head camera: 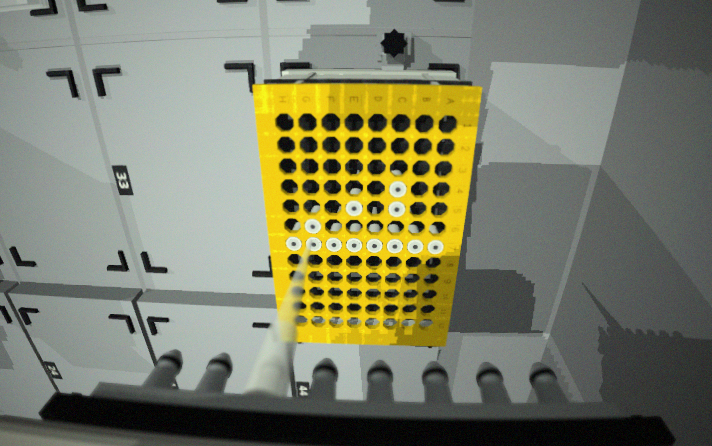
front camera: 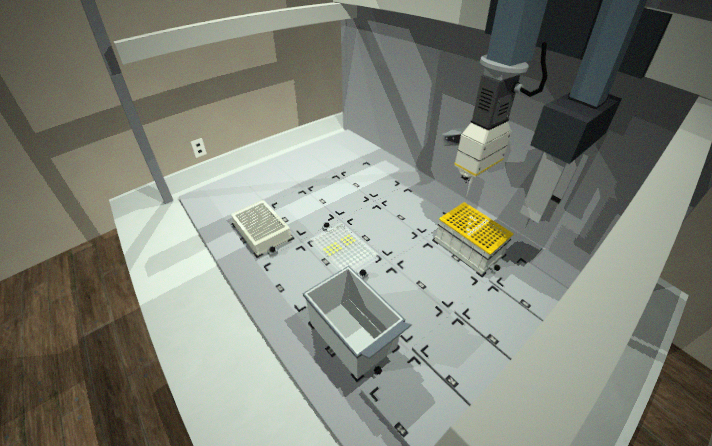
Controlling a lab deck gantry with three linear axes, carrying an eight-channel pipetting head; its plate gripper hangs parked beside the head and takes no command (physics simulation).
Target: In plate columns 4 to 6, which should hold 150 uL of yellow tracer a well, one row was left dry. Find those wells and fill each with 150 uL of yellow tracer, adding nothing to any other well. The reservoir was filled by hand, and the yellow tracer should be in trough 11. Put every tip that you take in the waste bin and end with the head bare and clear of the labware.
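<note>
The pipetting head (front camera: pixel 482 149) is high above the yellow-topped tip rack (front camera: pixel 462 251) (head camera: pixel 269 157). One tip (front camera: pixel 468 186) (head camera: pixel 281 341) hangs on the third nozzle from the left in the head view; the other seven nozzles are bare. White tips fill rack column 7, with several more in columns 4 to 6. The plate (front camera: pixel 362 255) shows two groups of yellow wells with an uncoloured gap between. The reservoir (front camera: pixel 273 240) stands at the left; its trough liquids cannot be made out. The waste bin (front camera: pixel 331 340) is at the front. The parked plate gripper (front camera: pixel 546 207) is open and empty.
A dark carriage block (front camera: pixel 575 128) bears the plate gripper to the right of the head. A grey upright post (front camera: pixel 131 112) stands at the left deck edge. A broad pale frame beam (front camera: pixel 593 294) crosses the right foreground. Black corner brackets mark the deck positions.
</note>
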